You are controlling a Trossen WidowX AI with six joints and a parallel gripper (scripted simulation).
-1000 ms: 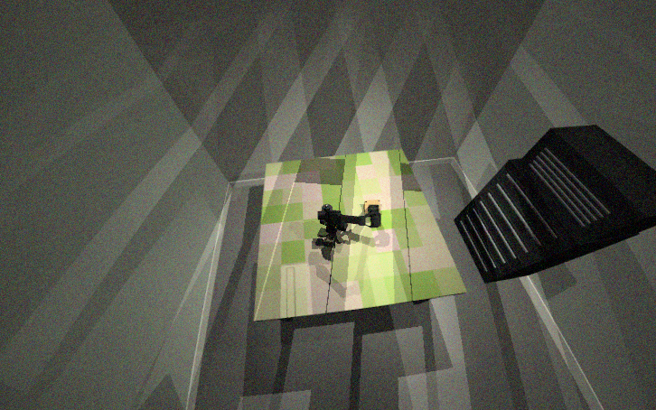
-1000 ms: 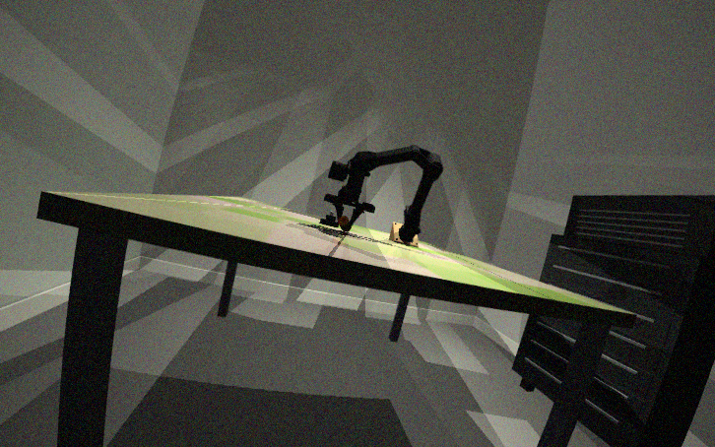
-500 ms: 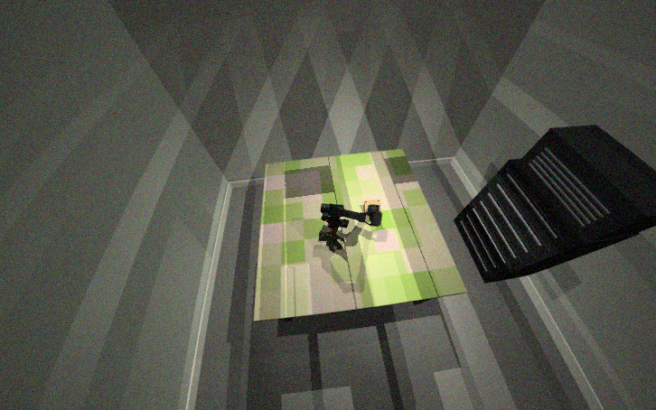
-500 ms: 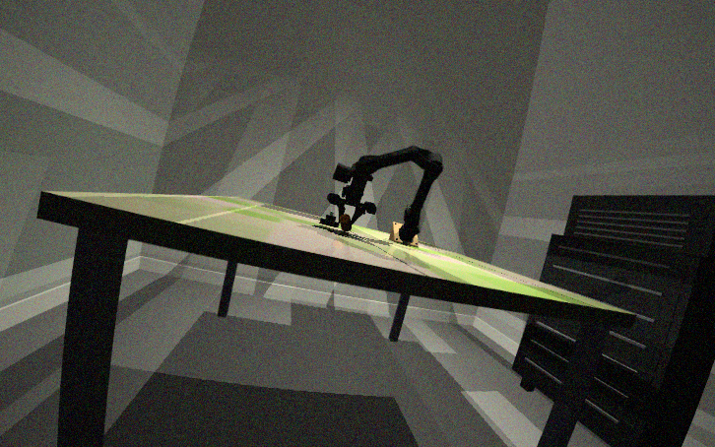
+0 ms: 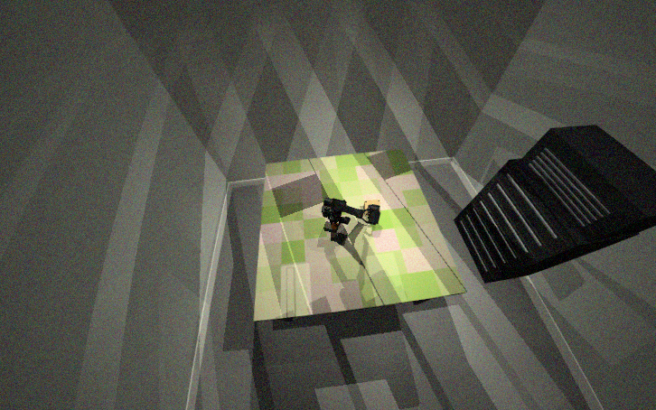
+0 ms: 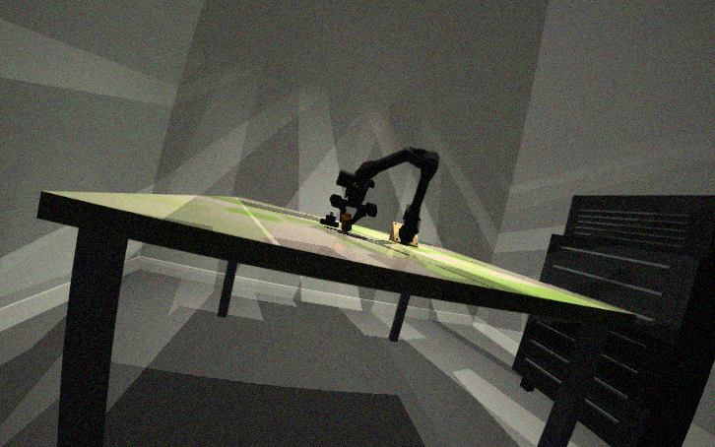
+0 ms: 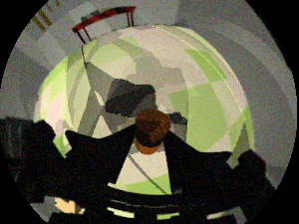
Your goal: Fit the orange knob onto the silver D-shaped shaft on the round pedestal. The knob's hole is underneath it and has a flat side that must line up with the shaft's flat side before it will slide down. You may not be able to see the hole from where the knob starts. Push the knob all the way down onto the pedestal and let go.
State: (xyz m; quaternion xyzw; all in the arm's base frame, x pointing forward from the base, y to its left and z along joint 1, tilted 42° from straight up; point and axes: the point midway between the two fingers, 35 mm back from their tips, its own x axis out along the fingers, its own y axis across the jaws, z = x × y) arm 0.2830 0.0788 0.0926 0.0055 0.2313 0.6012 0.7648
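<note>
Now: the round dark pedestal 5 cm ahead of my gripper tip and 17 cm to the right of it. Round my gripper tip: orange knob 1 cm above.
</note>
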